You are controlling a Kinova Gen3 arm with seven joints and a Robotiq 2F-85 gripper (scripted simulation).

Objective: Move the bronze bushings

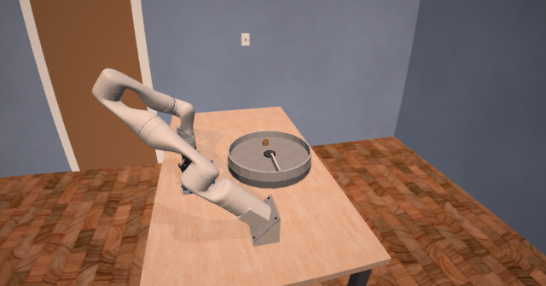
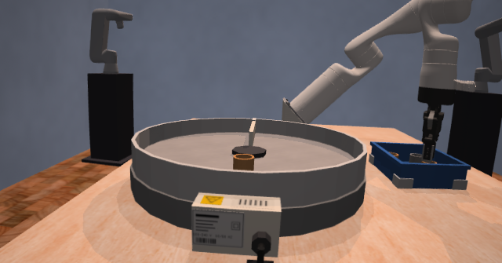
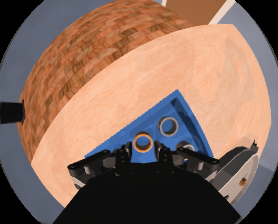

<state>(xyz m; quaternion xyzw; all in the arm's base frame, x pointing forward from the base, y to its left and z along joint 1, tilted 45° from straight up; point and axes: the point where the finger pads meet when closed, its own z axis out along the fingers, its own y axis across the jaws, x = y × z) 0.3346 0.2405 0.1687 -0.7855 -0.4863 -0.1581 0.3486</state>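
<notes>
My gripper is now 3 cm to the left of the blue crate and 3 cm above it. From my hand the other things lie so: grey turntable disc 38 cm to the right, 12 cm ahead.
</notes>
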